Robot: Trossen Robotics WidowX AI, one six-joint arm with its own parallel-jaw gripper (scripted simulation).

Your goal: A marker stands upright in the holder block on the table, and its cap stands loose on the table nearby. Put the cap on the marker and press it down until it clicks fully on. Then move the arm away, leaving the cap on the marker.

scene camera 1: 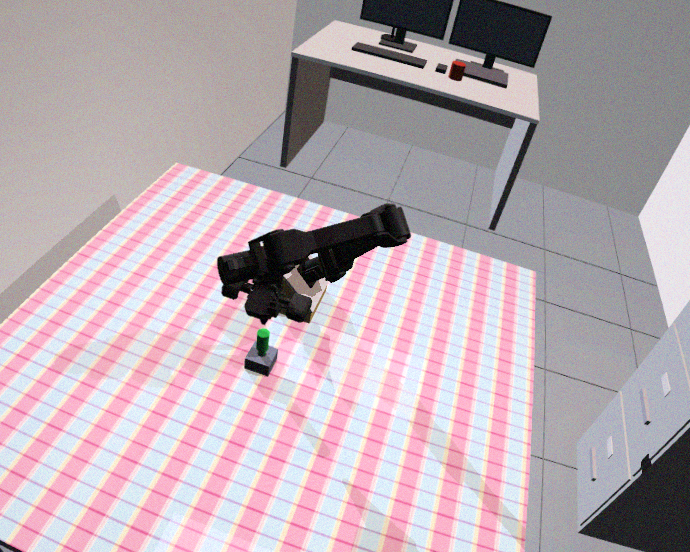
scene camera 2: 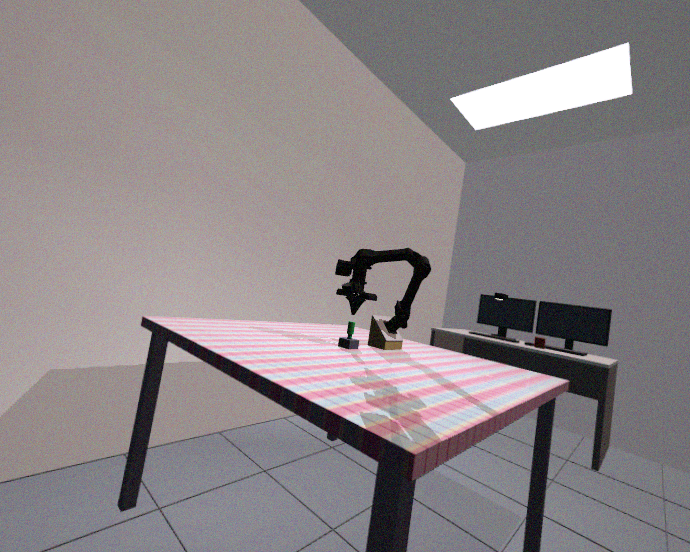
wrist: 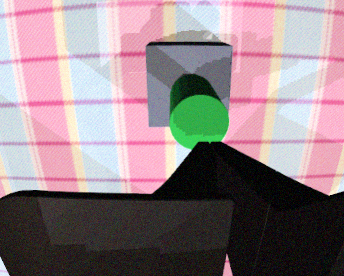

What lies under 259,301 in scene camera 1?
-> My gripper.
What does my gripper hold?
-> Nothing.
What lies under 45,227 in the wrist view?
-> My gripper.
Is my gripper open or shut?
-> Shut.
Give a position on a green cap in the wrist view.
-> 197,113
